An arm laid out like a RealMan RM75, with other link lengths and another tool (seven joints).
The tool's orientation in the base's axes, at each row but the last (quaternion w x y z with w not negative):
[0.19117, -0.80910, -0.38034, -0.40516]
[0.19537, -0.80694, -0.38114, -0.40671]
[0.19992, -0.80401, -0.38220, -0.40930]
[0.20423, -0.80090, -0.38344, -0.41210]
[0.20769, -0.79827, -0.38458, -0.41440]
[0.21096, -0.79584, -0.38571, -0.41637]
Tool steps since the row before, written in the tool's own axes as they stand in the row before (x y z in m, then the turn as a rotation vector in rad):
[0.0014, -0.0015, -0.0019, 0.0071, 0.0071, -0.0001]
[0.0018, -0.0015, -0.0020, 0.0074, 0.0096, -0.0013]
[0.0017, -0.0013, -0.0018, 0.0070, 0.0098, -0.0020]
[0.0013, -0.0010, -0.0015, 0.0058, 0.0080, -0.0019]
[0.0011, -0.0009, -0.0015, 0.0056, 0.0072, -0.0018]
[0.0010, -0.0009, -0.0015, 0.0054, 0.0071, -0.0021]
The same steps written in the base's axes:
[-0.0016, 0.0004, 0.0023, 0.0081, -0.0013, 0.0057]
[-0.0015, 0.0005, 0.0026, 0.0096, -0.0035, 0.0067]
[-0.0013, 0.0004, 0.0024, 0.0092, -0.0043, 0.0068]
[-0.0011, 0.0002, 0.0019, 0.0074, -0.0036, 0.0057]
[-0.0011, 0.0001, 0.0018, 0.0068, -0.0031, 0.0055]
[-0.0011, 0.0000, 0.0017, 0.0065, -0.0034, 0.0055]

